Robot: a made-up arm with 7 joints. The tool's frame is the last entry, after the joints. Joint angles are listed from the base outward. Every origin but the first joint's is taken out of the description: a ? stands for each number. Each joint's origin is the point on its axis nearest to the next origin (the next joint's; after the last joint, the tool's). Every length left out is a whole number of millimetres.
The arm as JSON. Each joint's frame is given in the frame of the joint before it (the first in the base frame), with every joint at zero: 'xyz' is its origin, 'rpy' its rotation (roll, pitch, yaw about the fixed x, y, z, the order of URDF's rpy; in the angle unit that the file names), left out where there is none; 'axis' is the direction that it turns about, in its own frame. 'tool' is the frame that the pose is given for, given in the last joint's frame.
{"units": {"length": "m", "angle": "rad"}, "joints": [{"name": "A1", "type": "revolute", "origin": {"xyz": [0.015, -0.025, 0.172], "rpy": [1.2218, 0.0, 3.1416]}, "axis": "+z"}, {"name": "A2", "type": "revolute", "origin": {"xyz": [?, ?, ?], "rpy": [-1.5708, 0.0, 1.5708]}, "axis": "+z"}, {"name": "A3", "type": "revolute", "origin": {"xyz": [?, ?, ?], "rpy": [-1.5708, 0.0, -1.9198]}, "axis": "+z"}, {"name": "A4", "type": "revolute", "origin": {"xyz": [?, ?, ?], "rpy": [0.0, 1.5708, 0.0]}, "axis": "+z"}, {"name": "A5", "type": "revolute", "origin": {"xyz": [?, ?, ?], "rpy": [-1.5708, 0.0, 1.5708]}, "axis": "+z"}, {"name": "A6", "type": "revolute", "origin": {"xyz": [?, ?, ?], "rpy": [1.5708, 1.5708, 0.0]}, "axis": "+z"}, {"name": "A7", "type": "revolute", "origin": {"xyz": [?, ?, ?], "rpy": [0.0, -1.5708, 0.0]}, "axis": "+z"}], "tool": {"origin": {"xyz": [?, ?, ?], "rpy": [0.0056, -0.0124, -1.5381]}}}
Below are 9 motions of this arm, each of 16 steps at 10 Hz.
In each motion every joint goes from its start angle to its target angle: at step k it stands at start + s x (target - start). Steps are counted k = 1, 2, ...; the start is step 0. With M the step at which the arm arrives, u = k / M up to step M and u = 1 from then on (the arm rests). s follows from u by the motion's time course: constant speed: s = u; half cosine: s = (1 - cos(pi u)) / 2; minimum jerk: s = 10 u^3 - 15 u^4 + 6 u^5.
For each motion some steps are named. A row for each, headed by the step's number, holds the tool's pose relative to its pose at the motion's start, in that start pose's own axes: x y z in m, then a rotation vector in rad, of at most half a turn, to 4 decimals.
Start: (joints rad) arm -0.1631 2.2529 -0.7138 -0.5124 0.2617 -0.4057 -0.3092
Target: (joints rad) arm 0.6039 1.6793 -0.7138 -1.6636 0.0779 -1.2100 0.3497
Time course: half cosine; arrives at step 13
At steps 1, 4, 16:
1: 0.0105 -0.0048 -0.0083 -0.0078 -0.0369 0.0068
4: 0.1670 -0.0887 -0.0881 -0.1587 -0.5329 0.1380
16: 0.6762 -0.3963 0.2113 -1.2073 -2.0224 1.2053

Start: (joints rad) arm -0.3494 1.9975 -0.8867 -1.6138 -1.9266 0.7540 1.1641
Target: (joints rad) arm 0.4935 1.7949 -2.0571 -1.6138 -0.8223 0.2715 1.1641
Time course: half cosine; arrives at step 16
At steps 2, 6, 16:
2: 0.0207 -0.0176 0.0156 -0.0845 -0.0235 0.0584
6: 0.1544 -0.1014 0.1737 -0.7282 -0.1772 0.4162
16: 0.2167 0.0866 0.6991 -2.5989 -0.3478 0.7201

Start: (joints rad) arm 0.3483 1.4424 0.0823 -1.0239 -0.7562 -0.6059 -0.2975
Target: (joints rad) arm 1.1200 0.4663 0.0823 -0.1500 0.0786 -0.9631 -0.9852
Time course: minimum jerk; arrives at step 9
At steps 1, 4, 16:
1: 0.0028 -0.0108 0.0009 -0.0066 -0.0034 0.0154
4: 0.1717 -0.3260 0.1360 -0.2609 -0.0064 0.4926
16: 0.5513 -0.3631 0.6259 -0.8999 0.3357 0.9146

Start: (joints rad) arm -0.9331 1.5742 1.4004 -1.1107 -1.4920 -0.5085 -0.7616
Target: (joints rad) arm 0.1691 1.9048 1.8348 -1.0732 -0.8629 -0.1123 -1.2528
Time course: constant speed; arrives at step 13
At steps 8, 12, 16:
8: 0.0036 0.0881 -0.0462 0.1079 0.0344 -0.2849
12: 0.0449 0.1434 -0.0733 0.1693 -0.0024 -0.3538
16: 0.0598 0.1567 -0.0787 0.1818 -0.0197 -0.3643

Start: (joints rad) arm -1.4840 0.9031 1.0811 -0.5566 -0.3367 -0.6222 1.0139
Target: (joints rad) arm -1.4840 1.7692 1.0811 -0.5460 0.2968 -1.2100 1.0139
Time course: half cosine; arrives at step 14
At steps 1, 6, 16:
1: 0.0053 0.0000 -0.0040 -0.0084 -0.0151 0.0002
6: 0.1780 -0.0259 -0.1039 -0.2934 -0.4623 -0.0049
16: 0.4746 -0.1622 -0.1629 -0.8692 -1.1418 -0.0405

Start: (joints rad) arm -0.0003 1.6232 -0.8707 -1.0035 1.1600 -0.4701 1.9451
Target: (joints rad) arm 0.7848 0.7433 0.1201 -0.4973 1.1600 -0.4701 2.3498
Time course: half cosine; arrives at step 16
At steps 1, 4, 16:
1: -0.0006 0.0031 0.0004 0.0007 -0.0029 0.0108
4: -0.0065 0.0506 0.0128 0.0157 -0.0597 0.1679
16: -0.0325 0.3561 0.4290 0.1706 -1.0680 0.9876

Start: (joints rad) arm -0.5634 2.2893 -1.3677 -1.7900 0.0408 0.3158 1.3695
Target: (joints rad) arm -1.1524 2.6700 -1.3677 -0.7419 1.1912 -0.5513 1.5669
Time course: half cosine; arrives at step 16
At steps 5, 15, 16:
5: 0.0083 0.1524 0.0349 0.1303 -0.0932 0.3485
15: -0.1819 0.4465 0.4169 0.5024 -1.3429 1.2444
16: -0.1863 0.4465 0.4225 0.5078 -1.3653 1.2466

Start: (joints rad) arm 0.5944 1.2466 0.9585 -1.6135 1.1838 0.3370 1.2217
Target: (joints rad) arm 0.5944 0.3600 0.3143 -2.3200 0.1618 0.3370 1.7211
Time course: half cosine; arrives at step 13
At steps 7, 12, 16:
7: -0.1693 0.1132 0.0316 0.1519 0.1597 0.0798
12: -0.2889 0.0838 0.0709 0.0679 0.2264 0.2765
16: -0.2918 0.0811 0.0723 0.0626 0.2264 0.2851

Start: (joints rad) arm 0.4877 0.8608 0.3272 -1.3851 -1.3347 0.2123 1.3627
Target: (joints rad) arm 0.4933 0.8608 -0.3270 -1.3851 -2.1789 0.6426 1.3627
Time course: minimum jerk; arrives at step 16
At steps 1, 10, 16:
1: 0.0001 -0.0006 0.0001 -0.0004 -0.0002 -0.0022
10: 0.0042 -0.1994 0.0783 -0.1343 -0.3034 -0.6231
16: -0.0046 -0.2619 0.1343 -0.1821 -0.5300 -0.7830

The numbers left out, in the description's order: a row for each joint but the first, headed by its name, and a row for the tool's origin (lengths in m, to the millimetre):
A2: -0.029 -0.019 0.0
A3: -0.171 0.062 0.0
A4: 0.021 -0.005 0.0
A5: 0.424 0.071 0.0
A6: 0.007 -0.038 0.0
A7: 0.006 0.007 0.0
tool: 0.026 0.016 0.0

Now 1 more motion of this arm.
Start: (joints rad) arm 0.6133 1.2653 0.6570 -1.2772 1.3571 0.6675 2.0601
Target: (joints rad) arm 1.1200 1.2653 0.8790 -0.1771 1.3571 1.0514 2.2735
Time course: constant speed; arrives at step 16
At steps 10, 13, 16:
10: 0.3247 -0.0221 0.1789 -0.0340 -0.8134 0.5826
13: 0.3854 -0.0105 0.2757 -0.0909 -1.0278 0.7806
16: 0.4218 0.0094 0.3826 -0.1725 -1.2220 0.9890

